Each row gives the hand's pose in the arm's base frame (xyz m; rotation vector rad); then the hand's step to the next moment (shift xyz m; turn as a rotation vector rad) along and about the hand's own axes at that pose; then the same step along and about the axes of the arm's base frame.
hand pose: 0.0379 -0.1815 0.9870 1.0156 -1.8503 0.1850
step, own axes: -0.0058 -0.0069 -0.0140 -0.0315 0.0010 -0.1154
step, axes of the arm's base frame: 0.0154 0.0062 0.0004 0.0834 0.0789 0.0336
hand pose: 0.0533 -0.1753 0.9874 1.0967 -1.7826 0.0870
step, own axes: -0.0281 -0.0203 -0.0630 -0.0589 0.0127 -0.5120
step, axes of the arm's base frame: 0.0612 0.0378 0.0016 0.3569 0.3039 0.2146
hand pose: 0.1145 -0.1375 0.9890 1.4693 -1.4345 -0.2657
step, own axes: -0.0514 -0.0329 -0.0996 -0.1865 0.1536 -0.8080
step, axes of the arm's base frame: 0.0805 0.0845 -0.0038 0.4562 0.5891 0.3951
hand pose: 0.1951 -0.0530 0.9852 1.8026 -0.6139 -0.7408
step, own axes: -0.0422 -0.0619 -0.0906 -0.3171 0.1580 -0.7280
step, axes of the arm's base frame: 0.0417 0.1068 -0.0262 0.3089 0.6300 0.4040
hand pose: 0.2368 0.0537 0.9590 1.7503 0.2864 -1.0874
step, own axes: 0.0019 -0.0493 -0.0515 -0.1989 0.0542 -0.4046
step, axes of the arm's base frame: -0.0024 0.0655 -0.0282 0.1377 0.3720 0.2210
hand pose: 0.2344 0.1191 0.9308 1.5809 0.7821 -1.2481
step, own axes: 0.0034 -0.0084 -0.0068 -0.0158 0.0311 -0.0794
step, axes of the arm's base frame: -0.0041 0.0091 -0.0054 0.0517 0.0642 0.0269
